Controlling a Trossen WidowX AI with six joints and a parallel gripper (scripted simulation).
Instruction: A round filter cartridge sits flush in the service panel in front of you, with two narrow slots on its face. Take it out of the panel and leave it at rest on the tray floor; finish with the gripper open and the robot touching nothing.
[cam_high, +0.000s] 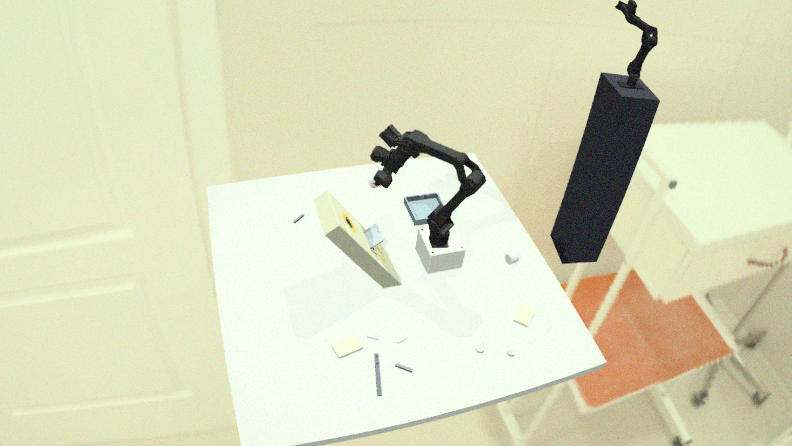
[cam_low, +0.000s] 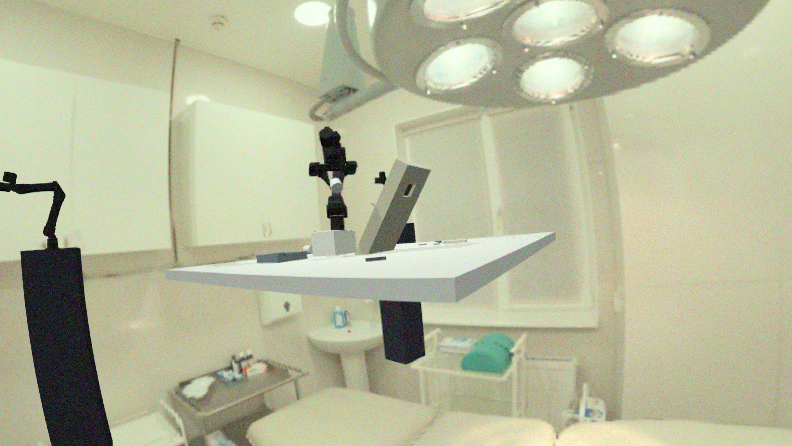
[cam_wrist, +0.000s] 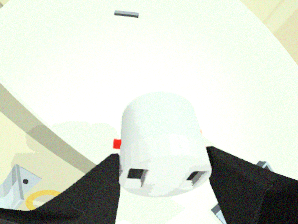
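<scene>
Right now my gripper tip is 240 mm past the blue-grey tray, 140 mm to the left of it and 260 mm above it. Also, from my gripper tip: cream service panel (80 mm ahead, 210 mm to the left, 90 mm below); round white filter cartridge (right at my gripper tip).
</scene>
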